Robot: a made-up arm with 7 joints.
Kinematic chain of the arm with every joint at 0, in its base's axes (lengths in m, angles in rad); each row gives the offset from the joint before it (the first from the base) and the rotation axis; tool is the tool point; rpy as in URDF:
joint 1: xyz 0 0 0.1 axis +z
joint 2: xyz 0 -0.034 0.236 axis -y
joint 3: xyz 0 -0.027 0.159 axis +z
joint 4: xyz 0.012 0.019 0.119 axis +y
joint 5: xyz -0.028 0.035 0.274 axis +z
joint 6: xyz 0 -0.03 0.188 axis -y
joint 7: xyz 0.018 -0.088 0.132 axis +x
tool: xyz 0 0 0 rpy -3.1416 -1.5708 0
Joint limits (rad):
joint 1: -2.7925..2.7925
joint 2: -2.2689..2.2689
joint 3: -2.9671..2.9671
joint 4: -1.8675..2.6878
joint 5: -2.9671..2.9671
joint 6: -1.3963..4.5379
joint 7: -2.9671..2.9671
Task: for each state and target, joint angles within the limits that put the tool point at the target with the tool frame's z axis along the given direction. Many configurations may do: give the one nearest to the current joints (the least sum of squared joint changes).
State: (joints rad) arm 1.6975 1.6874 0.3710 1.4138 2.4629 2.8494 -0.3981
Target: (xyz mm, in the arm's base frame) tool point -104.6 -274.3 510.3 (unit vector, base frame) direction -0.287 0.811 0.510
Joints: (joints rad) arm 2.1794 1.7157 0.6189 1.7521 2.6917 2.7953 -0.3981
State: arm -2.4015 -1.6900 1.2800 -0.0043 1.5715 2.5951 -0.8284
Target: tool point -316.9 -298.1 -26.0 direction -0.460 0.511 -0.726
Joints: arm -2.6448 -1.9024 0.8164 0.6163 1.2876 2.8511 -0.8284
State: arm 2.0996 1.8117 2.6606 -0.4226 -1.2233 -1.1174 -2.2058
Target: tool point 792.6 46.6 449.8 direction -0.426 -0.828 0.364
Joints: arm 2.6984 1.9022 2.2590 -0.7404 -1.2578 -0.4666 -2.2058
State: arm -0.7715 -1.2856 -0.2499 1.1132 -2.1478 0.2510 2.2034
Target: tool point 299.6 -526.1 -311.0 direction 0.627 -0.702 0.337
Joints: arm -0.7439 -2.0649 -0.9105 0.6108 -2.3954 0.3319 2.2034
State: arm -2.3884 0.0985 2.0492 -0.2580 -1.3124 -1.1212 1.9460
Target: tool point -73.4 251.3 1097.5 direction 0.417 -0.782 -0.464
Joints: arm -2.2379 0.5072 2.1914 -0.4056 -1.0207 -0.8822 1.9460
